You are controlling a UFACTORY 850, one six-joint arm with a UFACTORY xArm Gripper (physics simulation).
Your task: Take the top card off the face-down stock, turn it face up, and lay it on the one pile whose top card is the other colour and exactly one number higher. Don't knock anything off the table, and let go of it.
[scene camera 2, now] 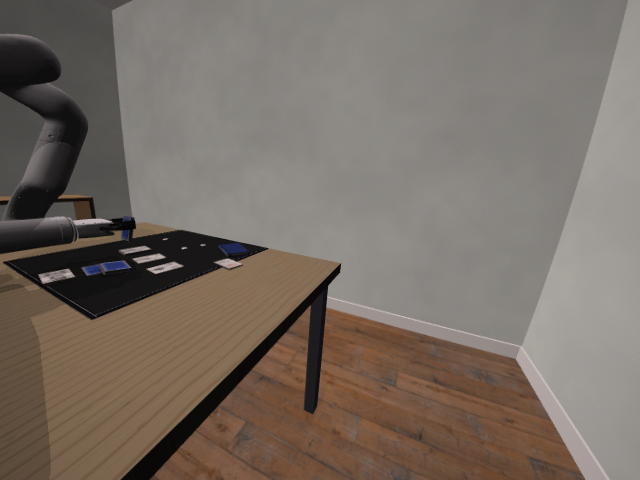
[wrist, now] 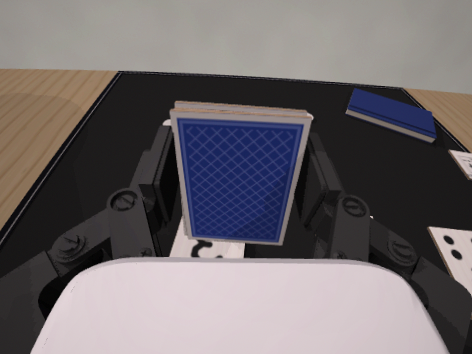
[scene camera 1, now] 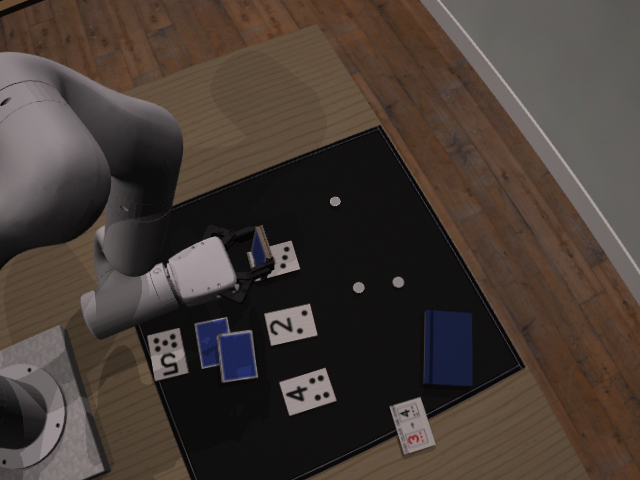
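Note:
My gripper (scene camera 1: 263,248) (scene camera 2: 128,224) (wrist: 237,149) is shut on a small stack of blue-backed cards (scene camera 1: 257,250) (scene camera 2: 126,233) (wrist: 240,185), at least two, held upright by its side edges above the mat, back toward the wrist camera. Their faces are hidden. Below lies a black 3 card (scene camera 1: 285,256) (scene camera 2: 135,250) (wrist: 202,249), partly covered in scene camera 1. A black 2 (scene camera 1: 290,324) (scene camera 2: 148,258), a black 4 (scene camera 1: 307,391) (scene camera 2: 164,267) and a black 5 (scene camera 1: 166,353) (scene camera 2: 56,275) lie face up. Two overlapping face-down blue piles or cards, front (scene camera 1: 237,356) (scene camera 2: 114,266) and rear (scene camera 1: 206,345) (scene camera 2: 92,270), lie between.
The black mat (scene camera 1: 372,170) (scene camera 2: 98,304) (wrist: 125,90) bears three white discs (scene camera 1: 334,201) (scene camera 1: 358,287) (scene camera 1: 398,282) and a dark blue box (scene camera 1: 448,348) (scene camera 2: 233,249) (wrist: 392,114). An example card (scene camera 1: 412,426) (scene camera 2: 228,264) showing red 3 and black 4 lies across the mat's edge.

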